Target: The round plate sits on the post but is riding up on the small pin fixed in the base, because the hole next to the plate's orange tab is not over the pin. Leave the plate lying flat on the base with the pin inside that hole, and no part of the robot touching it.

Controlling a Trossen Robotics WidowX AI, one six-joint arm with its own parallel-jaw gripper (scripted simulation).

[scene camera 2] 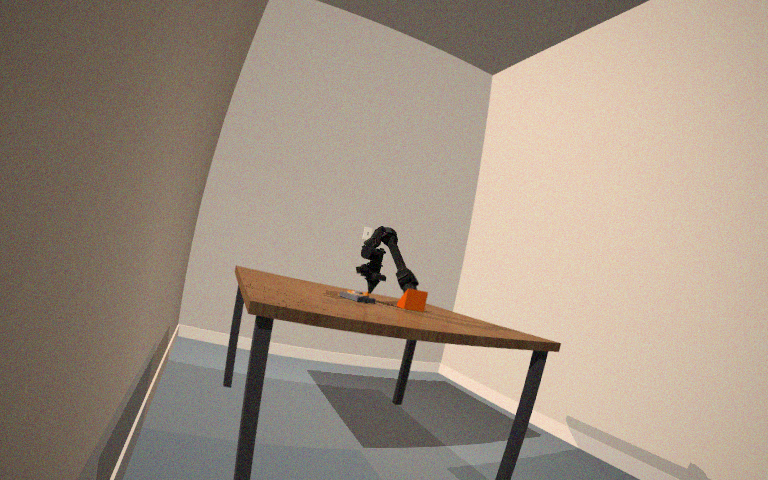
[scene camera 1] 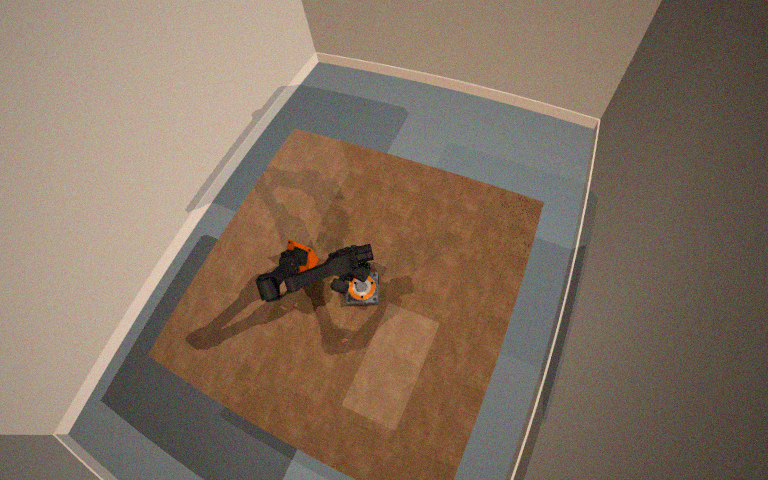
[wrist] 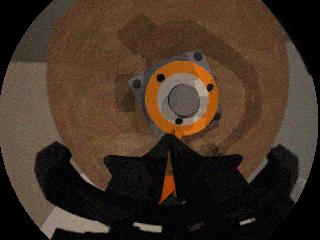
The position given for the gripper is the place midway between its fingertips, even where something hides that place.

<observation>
In view: the gripper [wrist: 168,136] and a base [wrist: 139,83].
</observation>
